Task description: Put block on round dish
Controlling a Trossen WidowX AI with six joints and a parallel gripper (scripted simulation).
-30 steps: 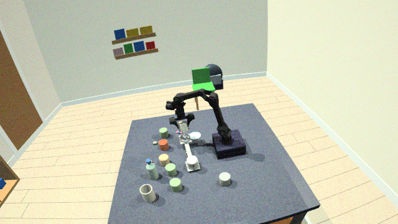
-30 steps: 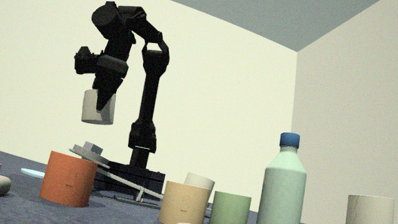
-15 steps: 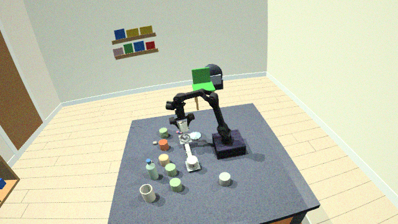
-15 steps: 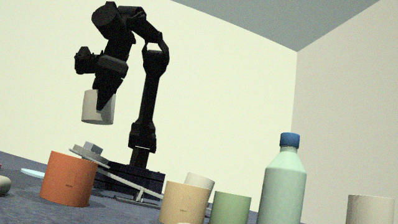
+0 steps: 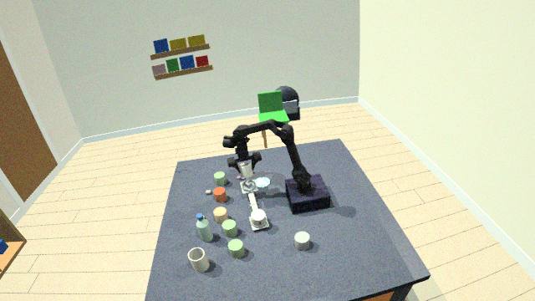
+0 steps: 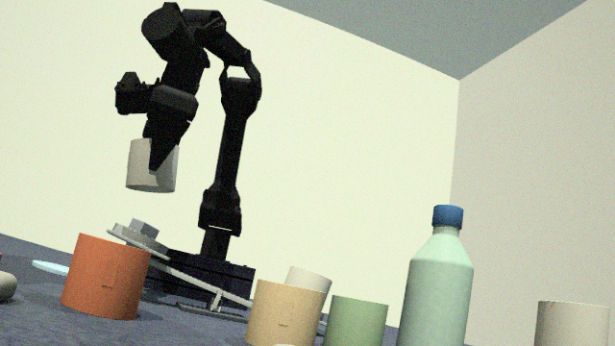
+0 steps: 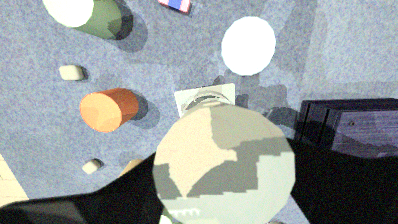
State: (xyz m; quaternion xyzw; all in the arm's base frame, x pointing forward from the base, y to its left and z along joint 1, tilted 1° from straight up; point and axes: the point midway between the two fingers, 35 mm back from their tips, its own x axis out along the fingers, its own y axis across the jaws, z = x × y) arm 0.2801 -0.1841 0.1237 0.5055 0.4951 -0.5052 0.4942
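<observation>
Right now my gripper tip is 80 mm above the pale blue block and 10 mm to the right of it. From my gripper tip the other things lie so: red-and-blue block 180 mm to the right, 160 mm below, 20 mm ahead; orange cylinder 200 mm ahead, 130 mm below, 20 mm to the right; round pale-blue dish 170 mm below, 100 mm behind, 80 mm to the right.
</observation>
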